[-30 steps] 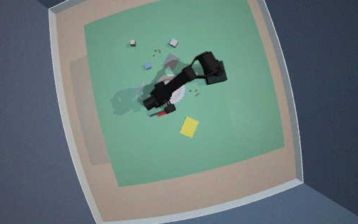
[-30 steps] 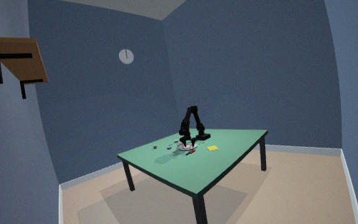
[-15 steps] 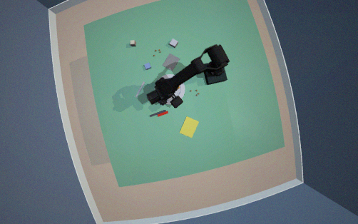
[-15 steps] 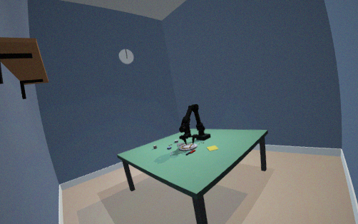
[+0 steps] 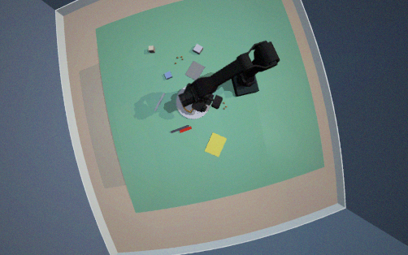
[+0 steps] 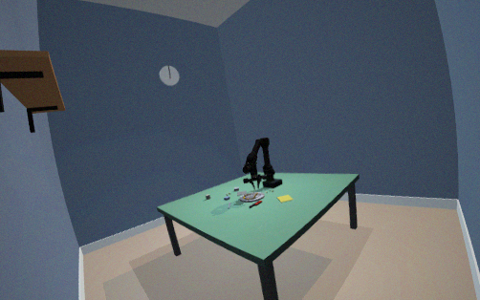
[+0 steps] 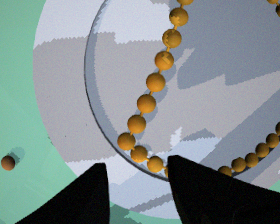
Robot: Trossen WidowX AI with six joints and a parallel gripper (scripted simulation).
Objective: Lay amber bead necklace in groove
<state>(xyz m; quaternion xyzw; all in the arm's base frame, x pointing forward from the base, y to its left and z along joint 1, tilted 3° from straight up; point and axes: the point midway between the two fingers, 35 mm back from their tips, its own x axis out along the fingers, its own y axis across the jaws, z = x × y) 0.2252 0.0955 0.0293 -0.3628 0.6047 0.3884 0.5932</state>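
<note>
Now: gripper tip 6 cm short of the round grey bead board, 4 cm above it and 1 cm to the right of it. The rest, counted from my gripper tip: blue block 20 cm ahead, 16 cm to the right, 4 cm below; then red-handled tool 16 cm to the left, 13 cm ahead, 5 cm below; then grey plate 18 cm to the right, 5 cm below, 4 cm ahead.
</note>
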